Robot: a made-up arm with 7 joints. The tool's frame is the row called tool. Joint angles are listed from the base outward. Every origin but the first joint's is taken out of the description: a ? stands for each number. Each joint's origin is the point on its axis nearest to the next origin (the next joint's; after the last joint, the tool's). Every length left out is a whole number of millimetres.
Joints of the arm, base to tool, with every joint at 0 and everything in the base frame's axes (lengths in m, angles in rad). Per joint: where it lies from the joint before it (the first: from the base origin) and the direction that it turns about. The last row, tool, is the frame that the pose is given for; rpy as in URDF.
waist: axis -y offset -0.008 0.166 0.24
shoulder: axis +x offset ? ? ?
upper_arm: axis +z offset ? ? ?
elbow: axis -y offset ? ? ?
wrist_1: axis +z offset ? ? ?
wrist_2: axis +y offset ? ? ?
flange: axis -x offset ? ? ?
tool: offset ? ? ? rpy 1.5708 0 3.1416
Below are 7 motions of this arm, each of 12 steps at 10 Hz.
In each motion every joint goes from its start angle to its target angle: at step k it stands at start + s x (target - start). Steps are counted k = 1, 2, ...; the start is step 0. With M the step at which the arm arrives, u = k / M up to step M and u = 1 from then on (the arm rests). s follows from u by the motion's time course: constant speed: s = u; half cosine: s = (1 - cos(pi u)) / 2; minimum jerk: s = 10 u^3 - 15 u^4 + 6 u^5.
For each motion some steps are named. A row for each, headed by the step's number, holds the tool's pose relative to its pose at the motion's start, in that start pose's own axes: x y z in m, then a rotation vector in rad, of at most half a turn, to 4 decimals.
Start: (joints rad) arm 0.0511 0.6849 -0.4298 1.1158 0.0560 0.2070 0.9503
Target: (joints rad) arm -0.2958 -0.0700 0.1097 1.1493 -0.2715 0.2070 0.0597
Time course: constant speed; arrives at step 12
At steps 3, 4, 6, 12:
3: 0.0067 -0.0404 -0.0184 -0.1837 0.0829 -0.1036
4: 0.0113 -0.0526 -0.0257 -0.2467 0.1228 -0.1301
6: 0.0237 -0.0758 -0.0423 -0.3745 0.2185 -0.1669
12: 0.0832 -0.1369 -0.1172 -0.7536 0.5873 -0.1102

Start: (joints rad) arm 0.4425 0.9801 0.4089 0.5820 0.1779 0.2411 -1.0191
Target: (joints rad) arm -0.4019 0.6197 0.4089 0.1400 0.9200 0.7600 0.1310
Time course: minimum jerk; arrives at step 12
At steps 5, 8, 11, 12:
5: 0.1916 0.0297 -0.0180 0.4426 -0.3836 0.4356
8: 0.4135 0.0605 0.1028 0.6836 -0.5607 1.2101
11: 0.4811 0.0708 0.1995 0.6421 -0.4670 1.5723
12: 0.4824 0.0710 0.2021 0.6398 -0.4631 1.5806

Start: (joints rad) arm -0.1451 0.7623 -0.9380 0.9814 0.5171 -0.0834 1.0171
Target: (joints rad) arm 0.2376 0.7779 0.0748 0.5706 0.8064 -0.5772 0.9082
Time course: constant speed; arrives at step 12
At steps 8, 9, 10, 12:
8: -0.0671 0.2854 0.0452 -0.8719 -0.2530 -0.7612
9: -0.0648 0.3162 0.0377 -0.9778 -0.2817 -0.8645
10: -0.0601 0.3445 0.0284 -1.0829 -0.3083 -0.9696
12: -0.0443 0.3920 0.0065 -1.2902 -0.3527 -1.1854

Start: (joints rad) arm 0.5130 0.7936 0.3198 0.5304 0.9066 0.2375 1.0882
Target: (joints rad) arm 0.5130 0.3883 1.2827 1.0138 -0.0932 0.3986 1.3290
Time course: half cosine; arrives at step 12
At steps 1, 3, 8, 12:
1: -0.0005 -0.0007 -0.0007 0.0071 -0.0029 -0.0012
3: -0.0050 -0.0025 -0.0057 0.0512 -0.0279 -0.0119
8: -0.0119 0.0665 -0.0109 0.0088 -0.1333 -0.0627
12: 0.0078 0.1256 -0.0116 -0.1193 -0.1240 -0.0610

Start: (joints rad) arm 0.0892 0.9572 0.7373 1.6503 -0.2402 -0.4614 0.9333
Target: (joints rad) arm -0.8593 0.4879 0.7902 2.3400 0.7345 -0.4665 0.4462
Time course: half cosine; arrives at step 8
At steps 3, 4, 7, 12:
3: -0.0287 -0.0323 -0.0774 -0.1008 0.2494 -0.2866
4: -0.0479 -0.0369 -0.1230 -0.1709 0.4547 -0.4118
7: -0.0968 -0.0139 -0.2113 -0.3632 1.0384 -0.5168
12: -0.1009 -0.0107 -0.2169 -0.3803 1.0889 -0.5125

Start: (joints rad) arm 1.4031 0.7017 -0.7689 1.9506 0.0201 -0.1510 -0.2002
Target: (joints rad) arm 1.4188 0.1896 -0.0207 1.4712 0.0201 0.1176 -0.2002
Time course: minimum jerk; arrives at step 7
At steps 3, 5, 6, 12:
3: 0.0374 0.0005 0.0855 -0.3152 0.0011 0.1546
5: 0.1122 0.0580 0.1618 -0.7119 0.1726 0.4340
6: 0.1351 0.0797 0.1681 -0.7991 0.2447 0.5141
12: 0.1396 0.0840 0.1686 -0.8151 0.2598 0.5298

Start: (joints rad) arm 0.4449 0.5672 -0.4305 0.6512 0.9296 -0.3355 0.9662
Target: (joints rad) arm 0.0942 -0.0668 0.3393 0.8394 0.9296 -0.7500 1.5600
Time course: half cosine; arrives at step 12
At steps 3, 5, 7, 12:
3: 0.0197 -0.0131 -0.0171 0.0697 0.0287 -0.1411
5: 0.0501 -0.0220 -0.0420 0.1295 0.0515 -0.3499
7: 0.0879 -0.0166 -0.0703 0.1280 0.0434 -0.5636
12: 0.1505 0.0165 -0.1174 0.0088 -0.0271 -0.7727

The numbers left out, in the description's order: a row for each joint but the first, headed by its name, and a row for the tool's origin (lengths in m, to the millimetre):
shoulder: 0.038 0 -0.003
upper_arm: 0 0.016 -0.208
elbow: 0.015 0.032 0
wrist_1: 0.007 0 -0.313
wrist_2: -0.009 0.022 0
flange: -0.005 0 -0.027
tool: 0 0.006 -0.025

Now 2 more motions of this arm.
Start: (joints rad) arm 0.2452 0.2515 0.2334 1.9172 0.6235 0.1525 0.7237
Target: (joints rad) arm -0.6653 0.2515 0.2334 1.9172 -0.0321 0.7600 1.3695
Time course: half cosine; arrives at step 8
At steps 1, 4, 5, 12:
1: 0.0123 0.0075 -0.0010 0.0100 0.0174 0.0599
4: 0.1345 0.1257 -0.0384 0.1267 0.3595 0.7437
5: 0.1660 0.1840 -0.0664 0.1597 0.5623 0.9959
12: 0.1888 0.2794 -0.1223 0.1714 0.9451 1.3547

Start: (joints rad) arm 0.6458 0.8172 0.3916 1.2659 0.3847 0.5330 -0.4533
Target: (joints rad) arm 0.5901 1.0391 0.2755 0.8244 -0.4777 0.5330 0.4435
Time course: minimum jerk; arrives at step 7
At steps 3, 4, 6, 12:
3: 0.0218 -0.0251 0.0222 0.1073 -0.3783 0.0417
4: 0.0370 -0.0391 0.0423 0.1868 -0.6464 0.1494
6: 0.0555 -0.0520 0.0742 0.2764 -0.9656 0.3879
12: 0.0567 -0.0527 0.0766 0.2814 -0.9852 0.4079

